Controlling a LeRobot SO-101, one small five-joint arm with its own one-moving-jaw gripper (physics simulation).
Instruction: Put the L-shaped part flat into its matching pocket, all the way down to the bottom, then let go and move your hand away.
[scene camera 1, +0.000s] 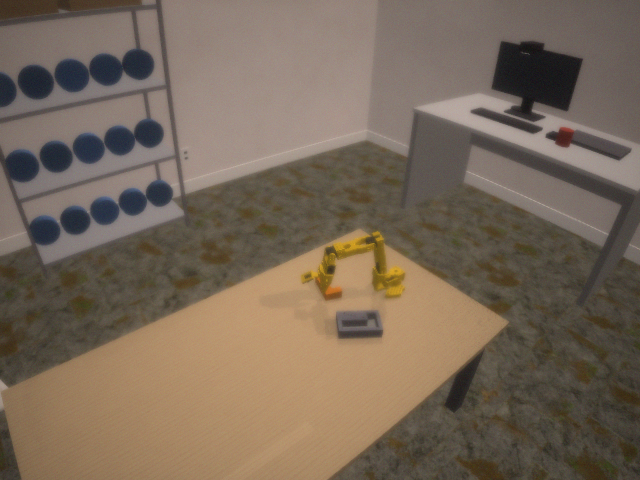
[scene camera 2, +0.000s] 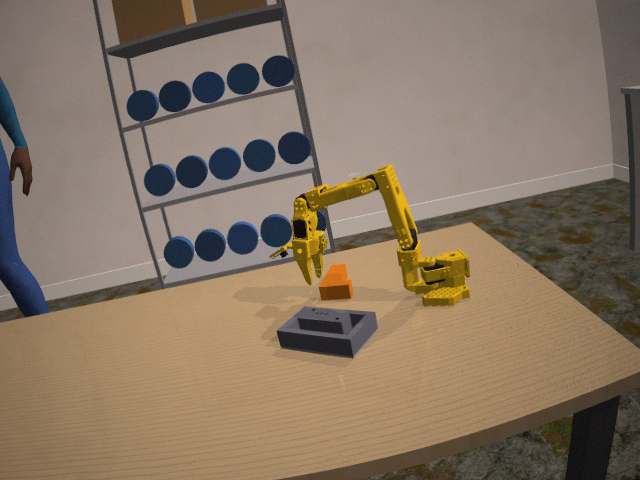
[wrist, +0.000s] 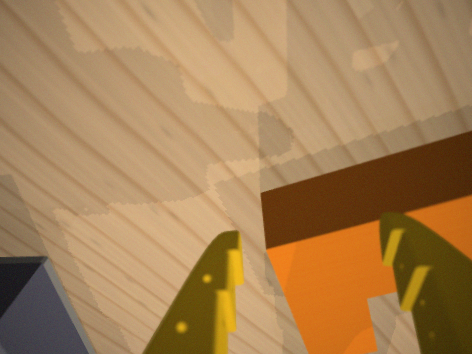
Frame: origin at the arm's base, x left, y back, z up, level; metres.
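Seen in the pictures: end effector, tool point: (scene camera 1: 322, 292) (scene camera 2: 310, 282) (wrist: 241, 249); arm's base, origin of the base link: (scene camera 1: 384, 291) (scene camera 2: 432, 296).
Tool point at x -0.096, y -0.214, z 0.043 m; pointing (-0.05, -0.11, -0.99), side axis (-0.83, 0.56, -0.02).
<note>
Pixels of each thing's top centre, then the offset from my tool point to it. Level surfaces: height alone.
- orange L-shaped part, middle of its top: (wrist: 470, 274) (scene camera 2: 339, 274) (scene camera 1: 328, 282) dx -0.039, dy +0.060, dz -0.013 m
- grey block with the L-shaped pocket, middle of its top: (scene camera 2: 325, 321) (scene camera 1: 359, 320) dx +0.168, dy +0.011, dz -0.006 m
- wooden table, its level: dz -0.043 m
The orange L-shaped part (scene camera 1: 333, 293) (scene camera 2: 336, 290) (wrist: 305, 280) lies flat on the table, outside the grey pocket block. The grey block with the L-shaped pocket (scene camera 1: 359, 333) (scene camera 2: 315, 342) stands nearer the scene cameras; its corner (wrist: 47, 295) shows at the lower left of the wrist view. My gripper (scene camera 2: 314, 281) (wrist: 310, 225) is open, with a V-shaped gap between its jaws. In the wrist view the left jaw is over bare wood beside the part, and the right jaw is over the part. The tips stand above the table; in scene camera 1 they partly cover the part.
The wooden table (scene camera 1: 180, 392) (scene camera 2: 155, 392) carries the arm, whose base stands to the right of the part. Behind the table are a shelf rack with blue discs and, in scene camera 1, a white desk (scene camera 1: 449, 111) with a monitor and a red mug (scene camera 1: 565, 136).
</note>
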